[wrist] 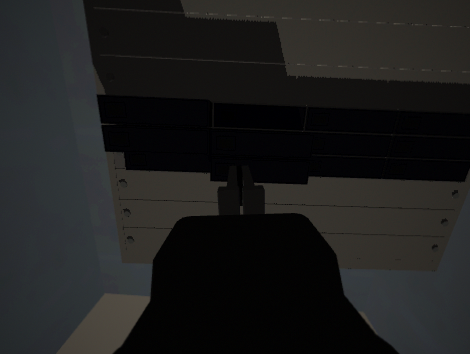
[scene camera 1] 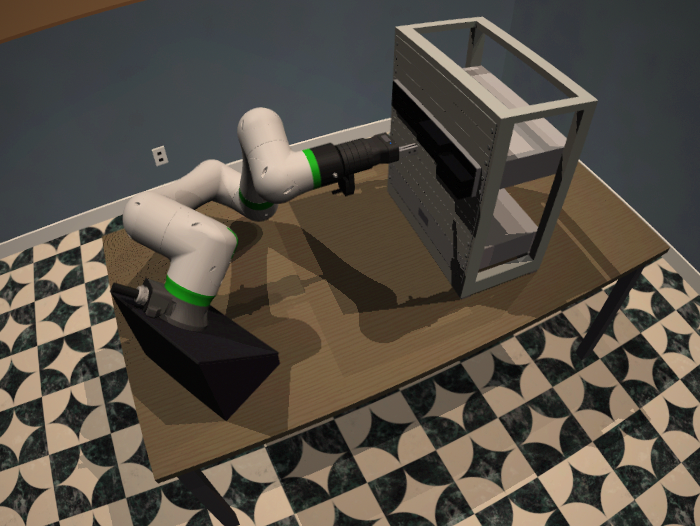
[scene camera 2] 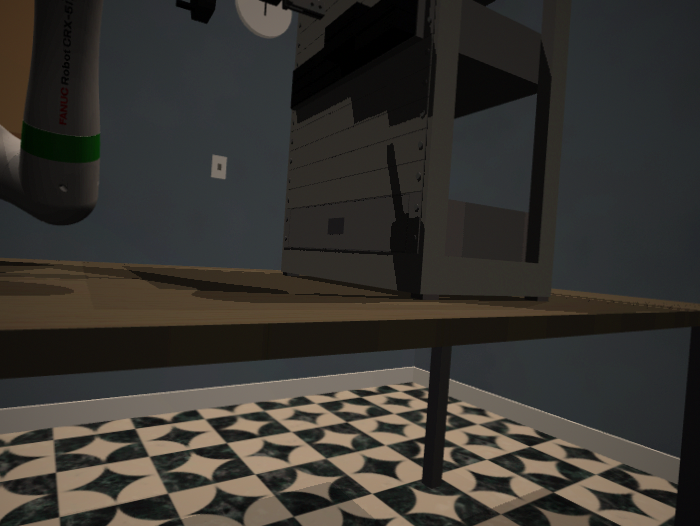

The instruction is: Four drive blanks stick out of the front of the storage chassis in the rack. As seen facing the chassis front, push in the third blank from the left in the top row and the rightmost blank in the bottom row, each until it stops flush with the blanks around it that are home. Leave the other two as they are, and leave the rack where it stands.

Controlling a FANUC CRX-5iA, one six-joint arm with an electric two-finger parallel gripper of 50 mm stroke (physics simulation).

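Places are measured from the arm's base along level axes (x ahead, y left, z up), in centimetres.
Pixels of known places: gripper, fingertip midpoint: [wrist: 239,178] [scene camera 1: 416,148] [scene camera 2: 322,11]; arm's base, link origin: [scene camera 1: 178,316].
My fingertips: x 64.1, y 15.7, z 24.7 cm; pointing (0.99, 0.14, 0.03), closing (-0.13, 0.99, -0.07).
Ahead of a thing's pixels: the offset from my fingertips to its top centre. "pt": to the spot under its first point. Level surfaces: height alone.
The black storage chassis {pt dz -1.8, dx +5.3, dy +22.8 cm} [scene camera 1: 404,104] [scene camera 2: 316,82] [wrist: 430,147] sits in the grey rack [scene camera 1: 493,121] [scene camera 2: 440,186]. The wrist view shows the chassis upside down: its top row lies lowest, its rightmost column at left. There the top-row third blank {dz +1.8, dx +10.1, dy +3.7 cm} [wrist: 280,171] sticks out, as do the middle-row third blank {dz -1.0, dx +10.1, dy +3.7 cm} [wrist: 280,144], the middle-row rightmost blank {dz -1.0, dx +11.4, dy -7.3 cm} [wrist: 170,139] and the bottom-row rightmost blank {dz -3.9, dx +11.4, dy -7.3 cm} [wrist: 160,112]. My gripper [scene camera 1: 414,145] [wrist: 239,178] is shut and empty. Its fingertips overlap the top-row third blank in the wrist view; contact cannot be told.
The rack stands on the wooden table {dz -44.3 cm} [scene camera 1: 339,361] [scene camera 2: 186,316]. Grey filler panels [scene camera 1: 435,84] [scene camera 2: 339,169] [wrist: 360,220] lie above and below the chassis. A wall [scene camera 1: 328,62] is behind the table. The shaded, dark chassis front makes edges hard to see.
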